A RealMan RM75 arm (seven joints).
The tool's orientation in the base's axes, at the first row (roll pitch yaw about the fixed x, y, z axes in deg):
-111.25, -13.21, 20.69
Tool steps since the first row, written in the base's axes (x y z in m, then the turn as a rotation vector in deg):
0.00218, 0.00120, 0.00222, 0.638, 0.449, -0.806
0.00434, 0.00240, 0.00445, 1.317, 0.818, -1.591
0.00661, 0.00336, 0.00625, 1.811, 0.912, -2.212
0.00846, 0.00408, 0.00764, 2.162, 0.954, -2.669
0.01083, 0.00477, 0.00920, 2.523, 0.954, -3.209
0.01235, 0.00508, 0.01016, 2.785, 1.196, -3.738
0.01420, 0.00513, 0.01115, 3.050, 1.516, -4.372
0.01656, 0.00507, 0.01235, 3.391, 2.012, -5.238
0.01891, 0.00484, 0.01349, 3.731, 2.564, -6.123
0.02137, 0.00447, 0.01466, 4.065, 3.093, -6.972
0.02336, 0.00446, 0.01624, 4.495, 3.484, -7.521
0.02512, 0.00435, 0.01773, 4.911, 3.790, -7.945
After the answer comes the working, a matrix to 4 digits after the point.
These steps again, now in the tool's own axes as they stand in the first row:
0.00291, -0.00162, -0.00025, 0.551, 0.822, 0.528
0.00580, -0.00325, -0.00050, 1.117, 1.659, 0.967
0.00860, -0.00439, -0.00084, 1.458, 2.359, 1.146
0.01085, -0.00524, -0.00115, 1.687, 2.878, 1.257
0.01361, -0.00606, -0.00167, 1.893, 3.486, 1.357
0.01532, -0.00652, -0.00212, 2.094, 3.988, 1.695
0.01725, -0.00682, -0.00289, 2.300, 4.565, 2.141
0.01965, -0.00712, -0.00396, 2.583, 5.332, 2.807
0.02197, -0.00733, -0.00516, 2.881, 6.100, 3.532
0.02435, -0.00749, -0.00653, 3.173, 6.841, 4.224
0.02652, -0.00827, -0.00759, 3.573, 7.376, 4.662
0.02843, -0.00901, -0.00866, 3.961, 7.816, 4.982

The tool's axes in the first row as the columns of a matrix, in the base's axes (rounded; the answer above uses it unrounded):
0.9108, 0.3273, -0.2518
0.3440, -0.2638, 0.9012
0.2285, -0.9073, -0.3528

